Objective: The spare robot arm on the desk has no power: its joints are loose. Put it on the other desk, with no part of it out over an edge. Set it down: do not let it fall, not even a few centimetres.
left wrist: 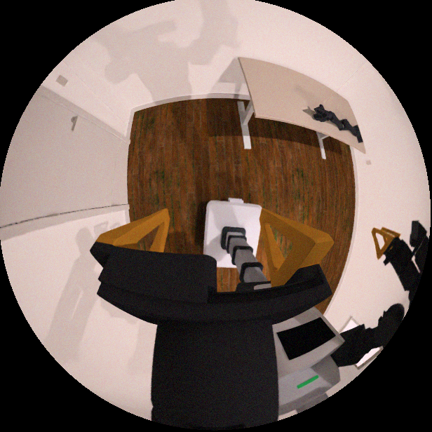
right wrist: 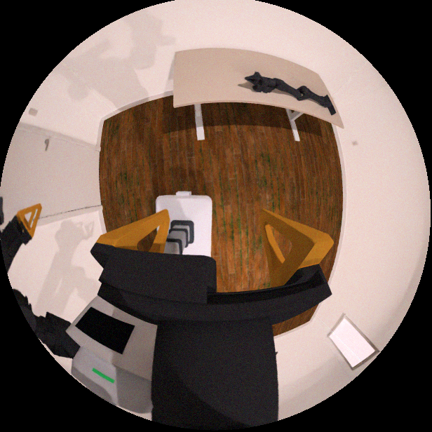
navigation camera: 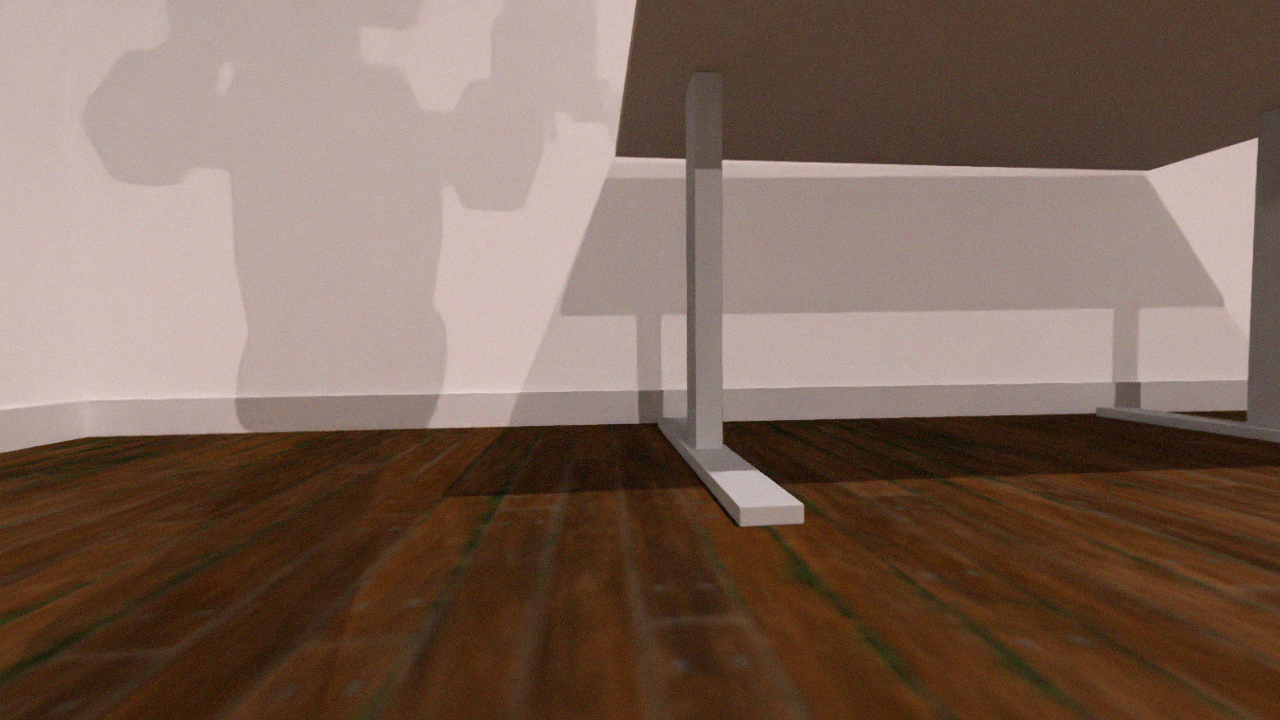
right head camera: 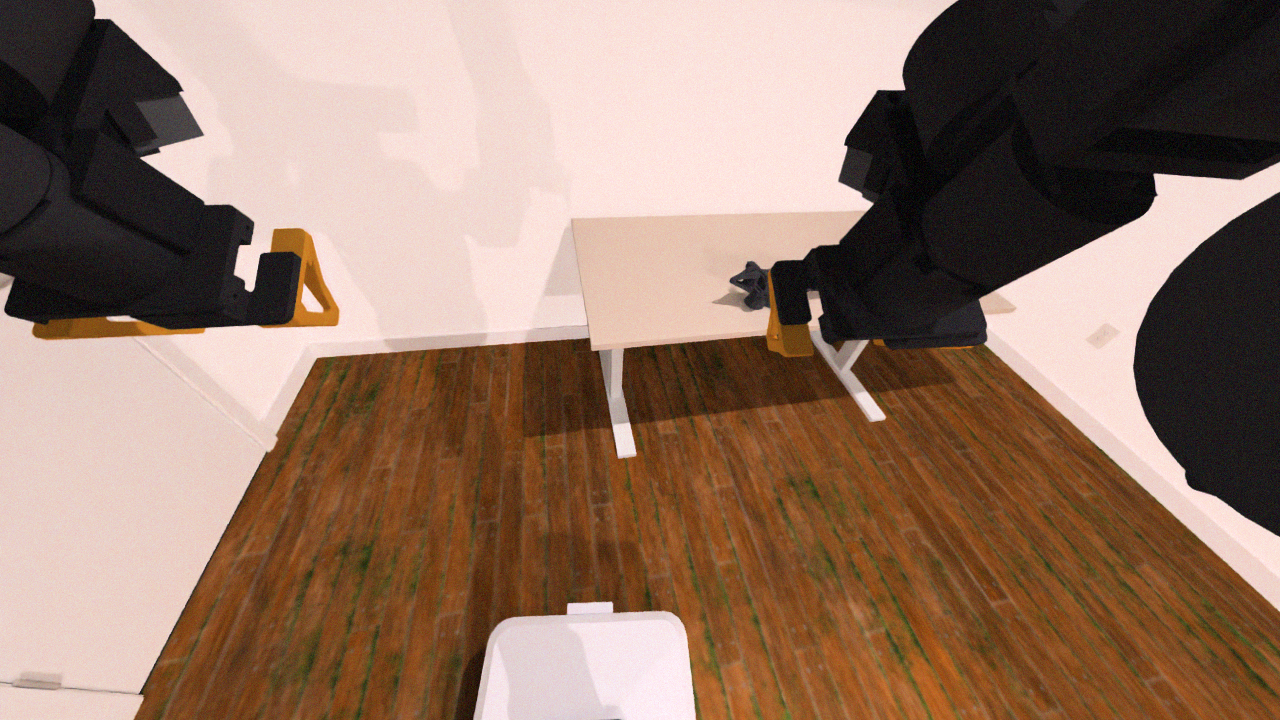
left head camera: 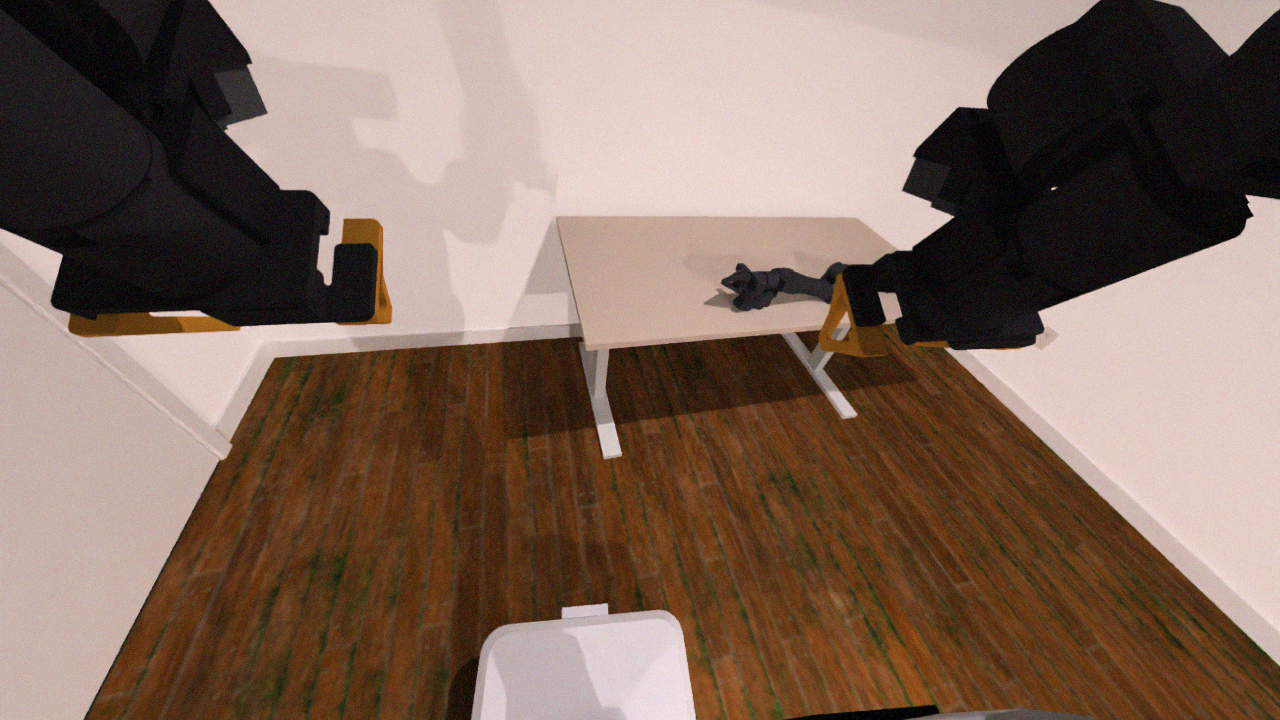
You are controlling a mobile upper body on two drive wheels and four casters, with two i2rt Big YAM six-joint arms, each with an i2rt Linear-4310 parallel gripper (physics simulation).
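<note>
The spare arm is dark grey and lies stretched out on the pale desk. Its jawed end is near the desk's middle, its other end near the right end and front edge. My right gripper hides part of it in the head views. My left gripper is open and empty, left of the desk in the head views. My right gripper is open and empty, apart from the spare arm. A second desk does not show.
My white base stands on the wooden floor in front of the desk. A white desk leg has a foot reaching forward. Walls stand behind and right of the desk. A door is at the left.
</note>
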